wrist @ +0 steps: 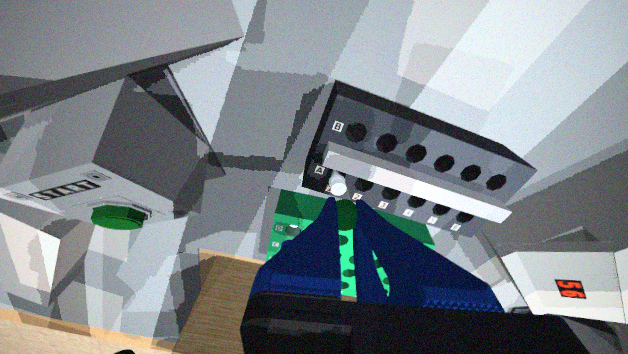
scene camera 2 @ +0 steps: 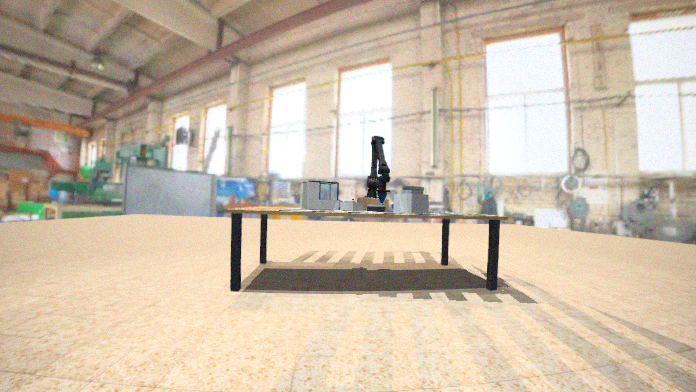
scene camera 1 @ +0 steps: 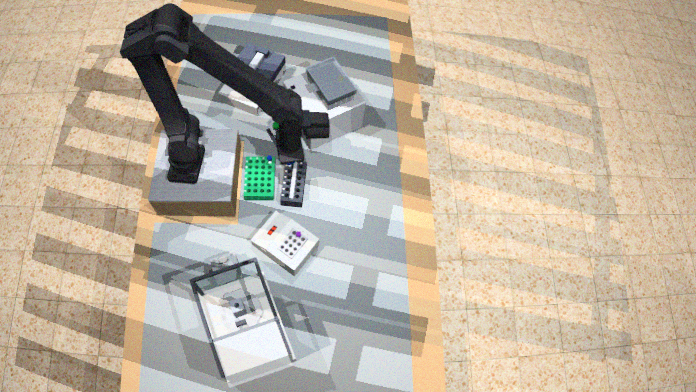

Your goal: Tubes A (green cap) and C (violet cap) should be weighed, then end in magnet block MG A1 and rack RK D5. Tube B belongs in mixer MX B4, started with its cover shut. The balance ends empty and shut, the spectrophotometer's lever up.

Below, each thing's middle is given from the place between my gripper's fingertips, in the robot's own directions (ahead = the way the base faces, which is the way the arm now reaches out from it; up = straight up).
Scene:
Now: the balance (scene camera 1: 225, 295) 49 cm to the right of my hand, 5 cm behind it and 5 cm above it.

